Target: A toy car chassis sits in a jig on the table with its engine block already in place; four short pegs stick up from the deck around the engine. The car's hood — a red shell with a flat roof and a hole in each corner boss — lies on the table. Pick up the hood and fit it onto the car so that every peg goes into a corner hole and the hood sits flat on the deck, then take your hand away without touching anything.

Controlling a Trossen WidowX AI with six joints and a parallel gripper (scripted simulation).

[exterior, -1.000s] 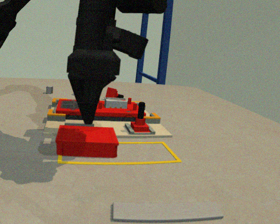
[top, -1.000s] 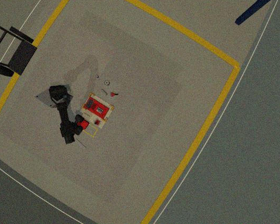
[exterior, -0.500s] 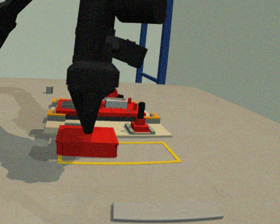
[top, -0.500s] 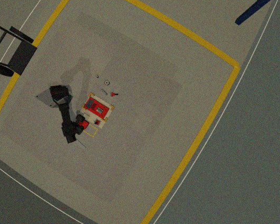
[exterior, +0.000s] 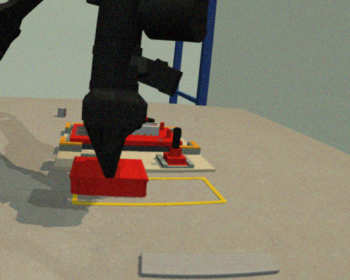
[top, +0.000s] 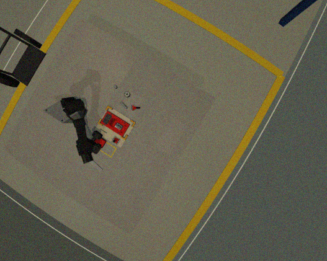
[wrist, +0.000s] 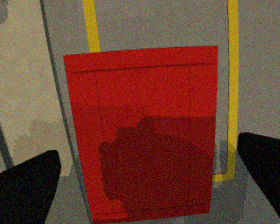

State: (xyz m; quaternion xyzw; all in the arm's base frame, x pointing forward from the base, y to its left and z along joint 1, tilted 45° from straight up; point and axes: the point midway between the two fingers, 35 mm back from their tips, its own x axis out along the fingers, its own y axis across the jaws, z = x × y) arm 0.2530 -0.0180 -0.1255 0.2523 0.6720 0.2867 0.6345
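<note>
My gripper tip is now 10 mm above the hood. From my gripper tip the other things lie so: grey engine block: 200 mm to the left, 70 mm ahead, 10 mm below.
</note>
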